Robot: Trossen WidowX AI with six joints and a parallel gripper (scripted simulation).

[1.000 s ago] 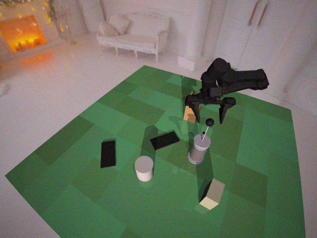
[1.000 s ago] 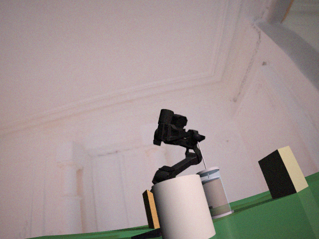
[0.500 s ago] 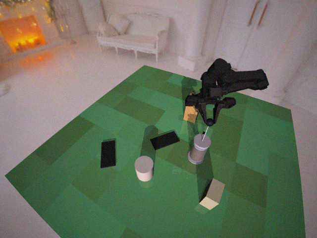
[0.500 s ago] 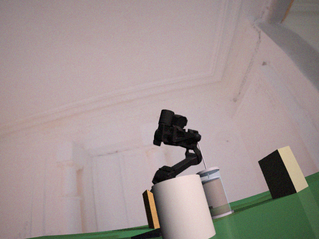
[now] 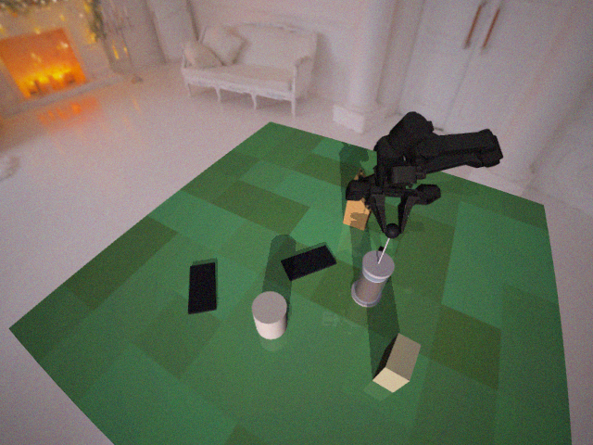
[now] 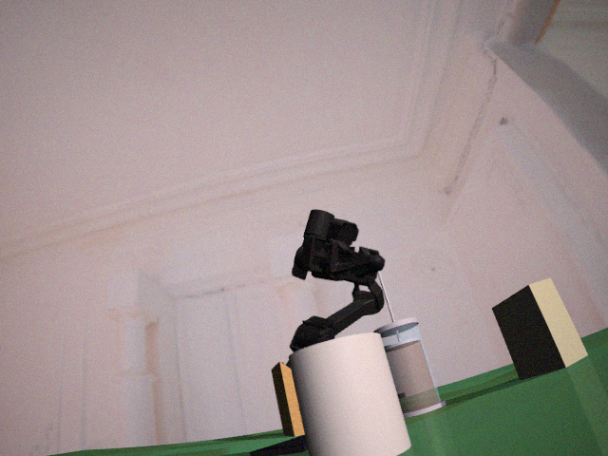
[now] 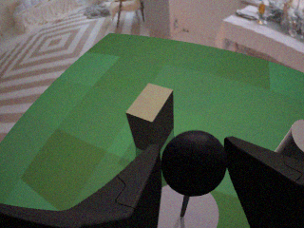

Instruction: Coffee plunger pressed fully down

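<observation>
Right now my gripper tip is 13 cm above the coffee press and 2 cm past it. Also, from my gripper tip: white cylinder 22 cm below, 21 cm to the right, 16 cm ahead.
</observation>
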